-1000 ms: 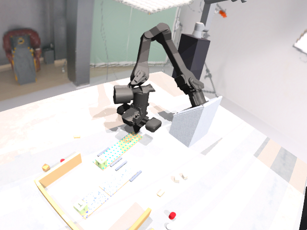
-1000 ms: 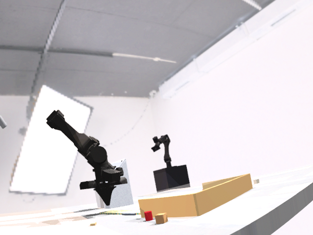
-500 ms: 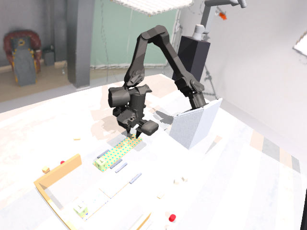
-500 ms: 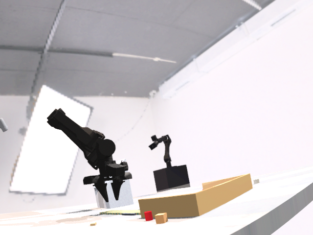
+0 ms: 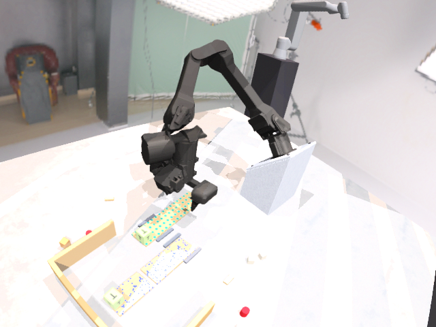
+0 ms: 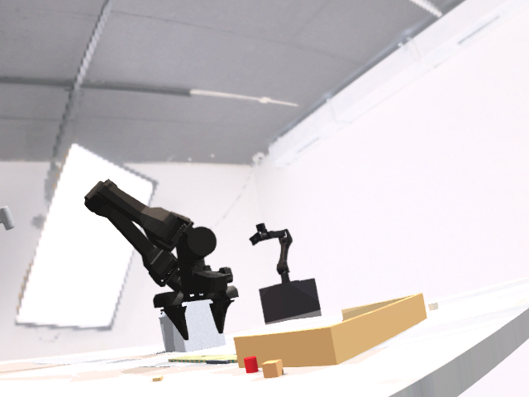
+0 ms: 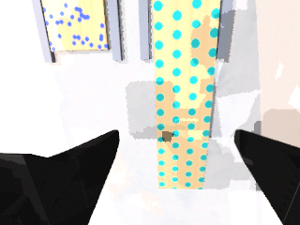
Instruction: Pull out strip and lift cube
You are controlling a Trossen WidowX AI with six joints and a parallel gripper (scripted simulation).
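Now: gripper tip 5 cm above the teal-dotted strip and 3 cm short of it. Round my gripper tip: small tan block 33 cm ahead, 4 cm below, 3 cm to the right.
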